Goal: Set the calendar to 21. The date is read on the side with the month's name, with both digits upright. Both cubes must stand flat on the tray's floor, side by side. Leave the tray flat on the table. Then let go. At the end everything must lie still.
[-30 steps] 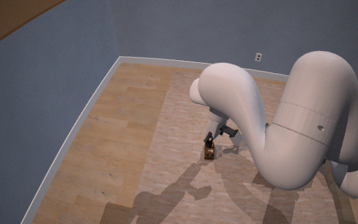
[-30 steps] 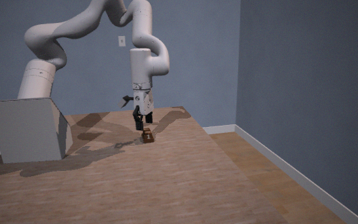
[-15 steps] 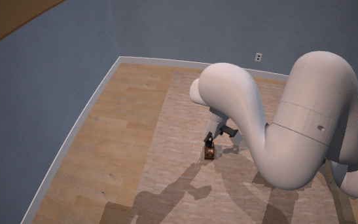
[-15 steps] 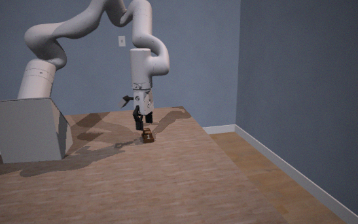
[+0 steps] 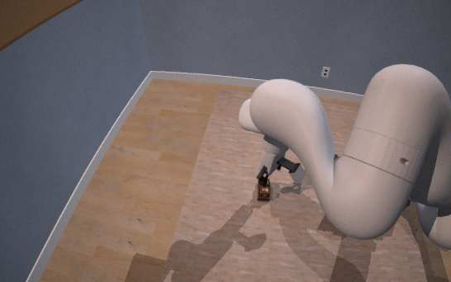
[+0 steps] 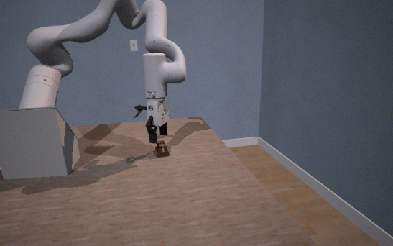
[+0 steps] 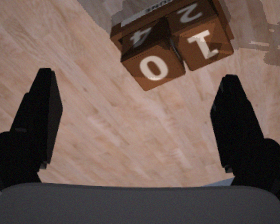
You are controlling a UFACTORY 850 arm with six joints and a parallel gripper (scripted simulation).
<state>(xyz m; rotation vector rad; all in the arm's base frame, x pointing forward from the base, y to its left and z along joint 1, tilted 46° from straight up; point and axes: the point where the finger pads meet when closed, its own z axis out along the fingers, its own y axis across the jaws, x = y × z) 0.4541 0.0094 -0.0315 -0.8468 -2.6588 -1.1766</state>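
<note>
The brown wooden date cube lies 1 cm ahead of my hand and 5 cm below it. Also, from my hand: brown tray 1 cm ahead, 2 cm to the left, 7 cm below.
</note>
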